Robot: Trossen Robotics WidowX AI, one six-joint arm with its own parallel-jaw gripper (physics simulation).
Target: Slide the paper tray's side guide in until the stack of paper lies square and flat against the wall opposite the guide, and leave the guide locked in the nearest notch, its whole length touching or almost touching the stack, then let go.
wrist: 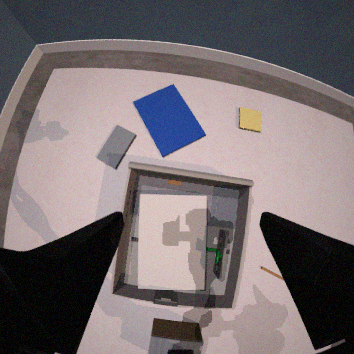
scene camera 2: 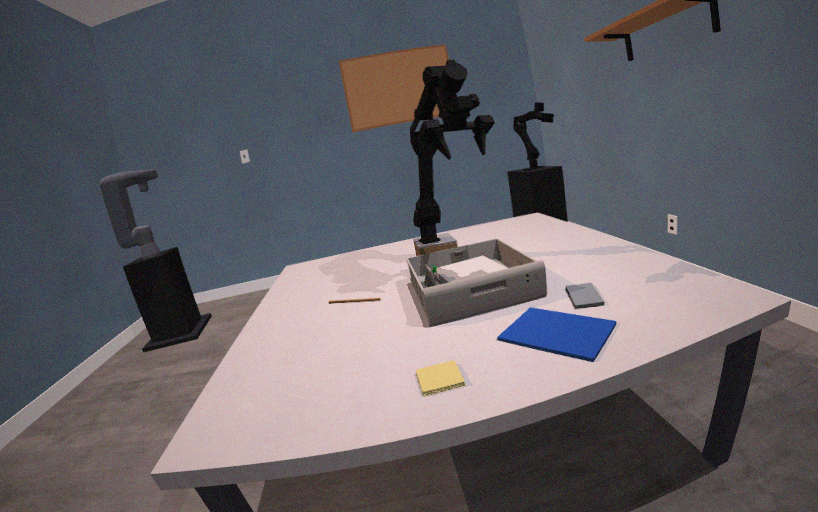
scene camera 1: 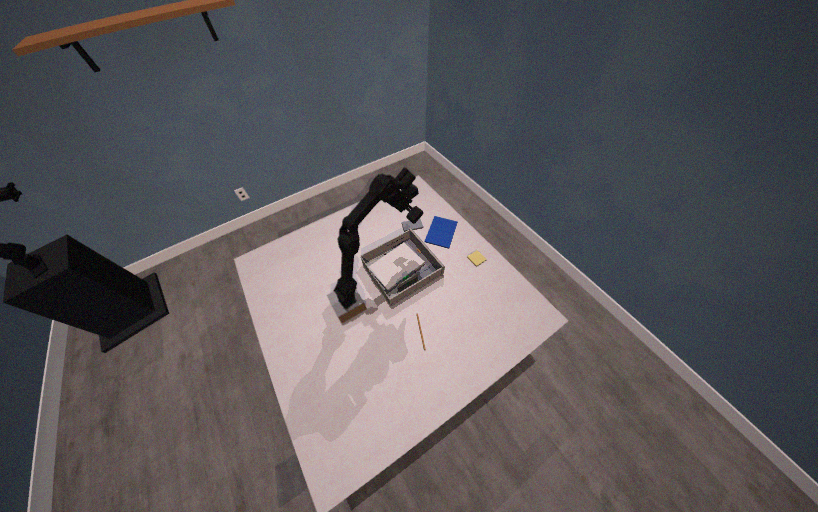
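Where they show: gripper, fingertip midpoint: (wrist: 192, 219) (scene camera 2: 467, 156); arm's base, origin of the base link: (scene camera 2: 429, 240) (scene camera 1: 347, 300).
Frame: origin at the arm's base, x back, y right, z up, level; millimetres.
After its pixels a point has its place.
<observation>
The grey paper tray (scene camera 1: 416, 294) @(y 150, x -291, z -68 mm) (scene camera 2: 449, 303) @(y 121, x -487, z -33 mm) (wrist: 242, 240) @(y 148, x -329, z -3 mm) stands on the table. The white paper stack (scene camera 1: 385, 263) @(y -68, x -278, z -42 mm) (scene camera 2: 473, 265) @(y -47, x -259, z -42 mm) (wrist: 155, 245) @(y -65, x -311, z -42 mm) lies inside; in the wrist view a narrow strip of tray floor shows between it and the left wall, opposite the guide. The dark side guide (scene camera 1: 408, 279) @(y 104, x -293, z -5 mm) (wrist: 222, 245) @(y 101, x -316, z -16 mm), with a green part, stands right of the stack in the wrist view, with a gap between its upright and the paper. Its notch cannot be made out. My gripper (scene camera 2: 465, 154) @(y -11, x -414, z 285 mm) (wrist: 192, 219) @(y -11, x -414, z 285 mm) is open and empty, high above the tray.
A blue folder or book (scene camera 1: 441, 231) @(y -40, x -680, z -75 mm) (scene camera 2: 558, 333) @(y -33, x -696, z -75 mm) (wrist: 169, 120) @(y -36, x -669, z -75 mm), a grey block (scene camera 2: 584, 295) @(y -189, x -597, z -73 mm) (wrist: 116, 146) @(y -192, x -582, z -73 mm) and a yellow note pad (scene camera 1: 476, 258) @(y 228, x -685, z -73 mm) (scene camera 2: 440, 377) @(y 226, x -698, z -73 mm) (wrist: 250, 119) @(y 226, x -687, z -73 mm) lie outside the tray. A thin brown stick (scene camera 1: 420, 332) @(y 324, x -173, z -77 mm) (scene camera 2: 354, 300) @(y 318, x -183, z -77 mm) (wrist: 271, 272) @(y 281, x -203, z -76 mm) lies on the guide's side.
</observation>
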